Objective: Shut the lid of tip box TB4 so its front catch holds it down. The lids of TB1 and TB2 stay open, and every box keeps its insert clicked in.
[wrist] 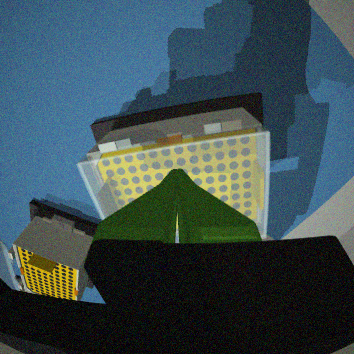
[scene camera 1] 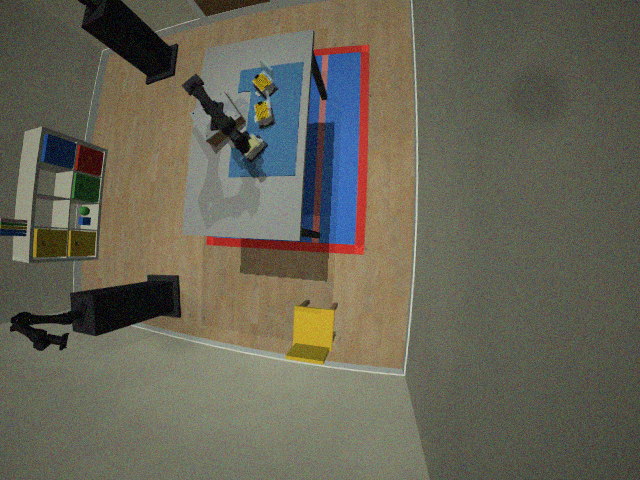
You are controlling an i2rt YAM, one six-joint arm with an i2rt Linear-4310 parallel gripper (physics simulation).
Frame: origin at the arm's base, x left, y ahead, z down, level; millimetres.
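Seen in the pictures: gripper, fingertip midpoint: (wrist: 176, 177) (scene camera 1: 250, 146).
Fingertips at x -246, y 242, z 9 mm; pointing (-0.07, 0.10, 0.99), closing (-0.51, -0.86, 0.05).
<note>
Offsets run from my fingertips to a thing's top centre. "spot": to the spot under its first point. Level surfaces: height alone.
A grey tip box {dx +27, dy -21, dz +0 mm} (scene camera 1: 256, 149) (wrist: 180, 125) with a pale yellow perforated insert {dx +18, dy -13, dz +3 mm} (wrist: 220, 165) stands on the blue mat {dz +77 mm} (scene camera 1: 281, 160) (wrist: 60, 75). A clear lid {spot: dx -23, dy -55, dz +0 mm} (wrist: 266, 190) lies over the insert; whether its front catch holds is not clear. My gripper (scene camera 1: 247, 148) (wrist: 176, 177) is shut and empty, its green tips over the lid and hiding part of it. Contact cannot be told. A second box {dx +235, dy +47, dz +11 mm} (scene camera 1: 263, 113) (wrist: 52, 245) and a third box {dx +447, dy +54, dz +3 mm} (scene camera 1: 265, 84) show uncovered yellow inserts. A clear raised lid {spot: dx +232, dy +117, dz +12 mm} (wrist: 6, 262) shows beside the second box in the wrist view. Box labels are not readable.
Brown blocks (scene camera 1: 217, 140) stand on the grey table {dz +80 mm} (scene camera 1: 279, 209) beside the arm. Around the table are a yellow chair (scene camera 1: 313, 328), a shelf unit (scene camera 1: 26, 191) and black pedestals (scene camera 1: 129, 41) (scene camera 1: 118, 307). The arm's shadow falls across the mat.
</note>
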